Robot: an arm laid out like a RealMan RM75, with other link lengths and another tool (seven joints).
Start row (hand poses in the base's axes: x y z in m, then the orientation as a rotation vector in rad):
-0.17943, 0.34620, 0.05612, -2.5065, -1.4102, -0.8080
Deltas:
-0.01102, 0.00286, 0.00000, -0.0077, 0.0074, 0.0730
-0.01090, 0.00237, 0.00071, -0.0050, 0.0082, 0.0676
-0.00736, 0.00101, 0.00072, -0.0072, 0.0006, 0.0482
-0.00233, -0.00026, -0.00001, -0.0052, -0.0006, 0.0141
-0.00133, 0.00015, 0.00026, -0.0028, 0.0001, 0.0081
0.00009, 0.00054, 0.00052, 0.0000, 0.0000, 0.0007
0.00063, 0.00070, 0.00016, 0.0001, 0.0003, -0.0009
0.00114, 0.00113, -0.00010, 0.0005, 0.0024, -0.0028
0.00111, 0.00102, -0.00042, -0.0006, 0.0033, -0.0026
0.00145, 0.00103, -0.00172, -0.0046, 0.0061, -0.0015
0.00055, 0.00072, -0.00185, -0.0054, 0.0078, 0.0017
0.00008, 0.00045, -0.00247, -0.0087, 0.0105, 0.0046
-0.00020, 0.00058, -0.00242, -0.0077, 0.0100, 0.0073
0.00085, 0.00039, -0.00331, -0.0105, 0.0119, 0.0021
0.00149, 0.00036, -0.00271, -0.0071, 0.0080, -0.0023
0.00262, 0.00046, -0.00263, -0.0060, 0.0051, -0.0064
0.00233, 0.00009, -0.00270, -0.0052, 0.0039, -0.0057
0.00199, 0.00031, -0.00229, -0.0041, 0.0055, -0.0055
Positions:
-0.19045, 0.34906, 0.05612, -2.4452, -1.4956, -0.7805
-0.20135, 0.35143, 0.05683, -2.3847, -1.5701, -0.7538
-0.20871, 0.35244, 0.05755, -2.3428, -1.6265, -0.7390
-0.21104, 0.35218, 0.05754, -2.3324, -1.6454, -0.7336
-0.21237, 0.35233, 0.05780, -2.3263, -1.6559, -0.7300
-0.21228, 0.35287, 0.05832, -2.3256, -1.6566, -0.7299
-0.21165, 0.35357, 0.05848, -2.3264, -1.6555, -0.7298
-0.21051, 0.35470, 0.05838, -2.3288, -1.6512, -0.7276
-0.20940, 0.35572, 0.05796, -2.3317, -1.6476, -0.7235
-0.20795, 0.35675, 0.05624, -2.3362, -1.6469, -0.7129
-0.20740, 0.35747, 0.05439, -2.3380, -1.6494, -0.6990
-0.20732, 0.35792, 0.05192, -2.3390, -1.6562, -0.6789
-0.20752, 0.35850, 0.04950, -2.3366, -1.6653, -0.6595
-0.20667, 0.35889, 0.04619, -2.3410, -1.6700, -0.6367
-0.20518, 0.35925, 0.04348, -2.3476, -1.6692, -0.6220
-0.20256, 0.35971, 0.04085, -2.3576, -1.6644, -0.6125
-0.20023, 0.35980, 0.03815, -2.3664, -1.6602, -0.6049
-0.19824, 0.36011, 0.03586, -2.3741, -1.6548, -0.5960

